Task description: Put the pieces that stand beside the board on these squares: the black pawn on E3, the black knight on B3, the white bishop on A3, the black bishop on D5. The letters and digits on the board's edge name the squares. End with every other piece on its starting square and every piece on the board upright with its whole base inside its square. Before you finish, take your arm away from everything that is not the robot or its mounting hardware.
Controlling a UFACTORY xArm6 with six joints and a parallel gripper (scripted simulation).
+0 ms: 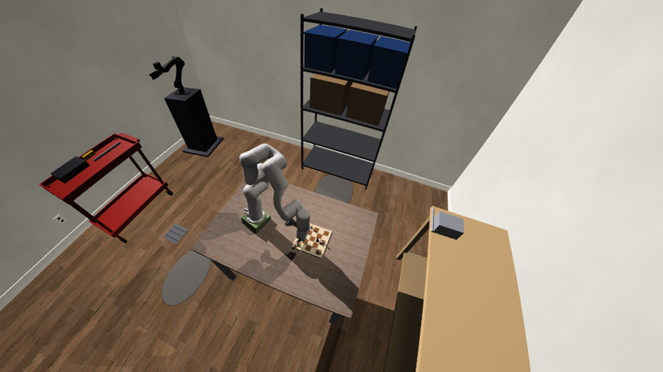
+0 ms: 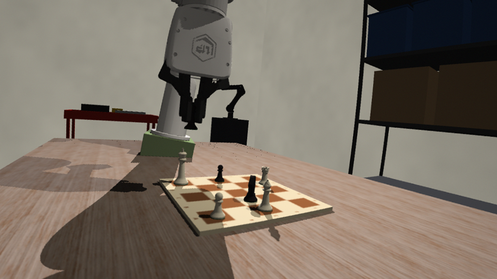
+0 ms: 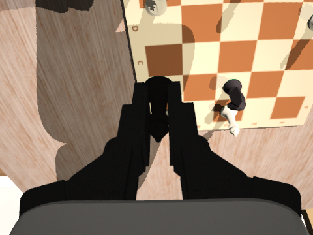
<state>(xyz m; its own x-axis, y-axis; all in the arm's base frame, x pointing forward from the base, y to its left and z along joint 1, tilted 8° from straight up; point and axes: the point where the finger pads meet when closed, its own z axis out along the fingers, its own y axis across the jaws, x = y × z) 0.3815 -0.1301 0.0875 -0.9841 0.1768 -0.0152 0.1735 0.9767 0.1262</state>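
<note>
The tall white piece lies 40 mm behind my hand, 10 mm to the left of it and 100 mm below it. The rest, counted from my hand: black knight 10 mm below; black pawn 30 mm behind, 80 mm to the left, 120 mm below; tall black piece 90 mm ahead, 60 mm to the left, 120 mm below.
</note>
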